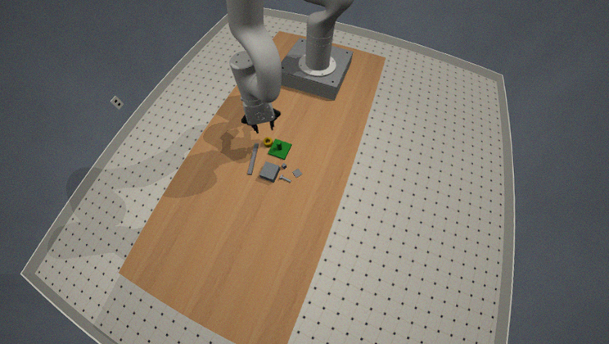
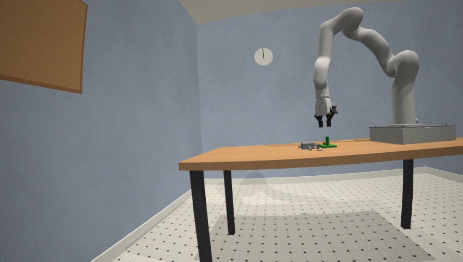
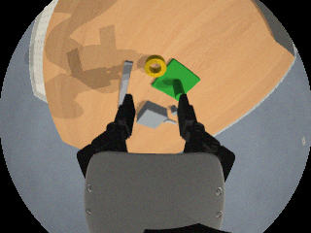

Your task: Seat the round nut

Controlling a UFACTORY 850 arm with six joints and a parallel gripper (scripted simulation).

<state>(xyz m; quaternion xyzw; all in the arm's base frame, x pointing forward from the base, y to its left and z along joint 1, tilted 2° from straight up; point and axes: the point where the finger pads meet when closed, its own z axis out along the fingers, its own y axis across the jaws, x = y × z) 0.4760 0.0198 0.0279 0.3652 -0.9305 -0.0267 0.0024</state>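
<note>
Right now my hand is 13 cm above the long grey bar, 10 cm short of it and 1 cm to the left of it. Round my hand: grey block: 12 cm below, 11 cm ahead, 9 cm to the left; then small grey bolt: 15 cm to the left, 12 cm below, 11 cm ahead; then small grey plate: 18 cm to the left, 13 cm below, 6 cm ahead.
</note>
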